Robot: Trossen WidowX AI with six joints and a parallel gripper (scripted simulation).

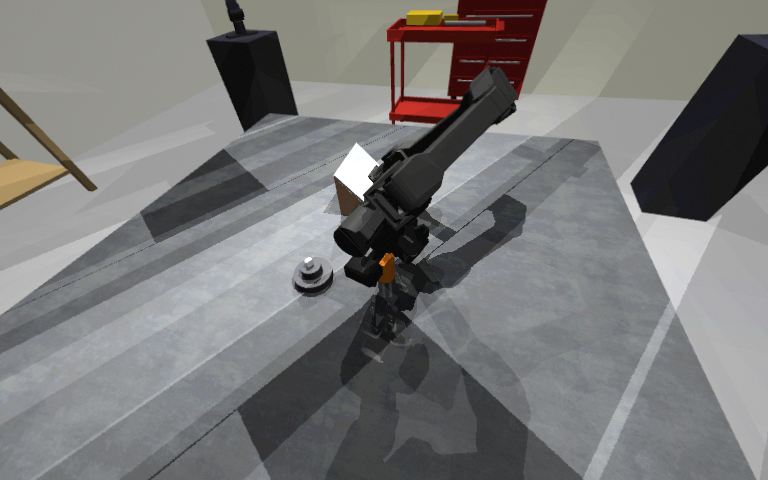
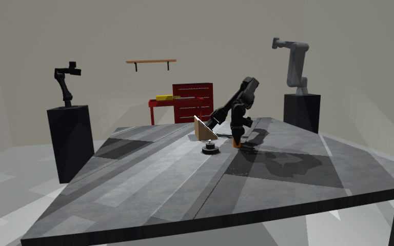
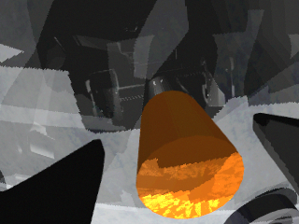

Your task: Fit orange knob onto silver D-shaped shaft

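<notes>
My gripper tip is now 20 mm below the orange knob. Round my gripper tip: round pedestal (150 mm to the right, 50 mm ahead, 10 mm above).
</notes>
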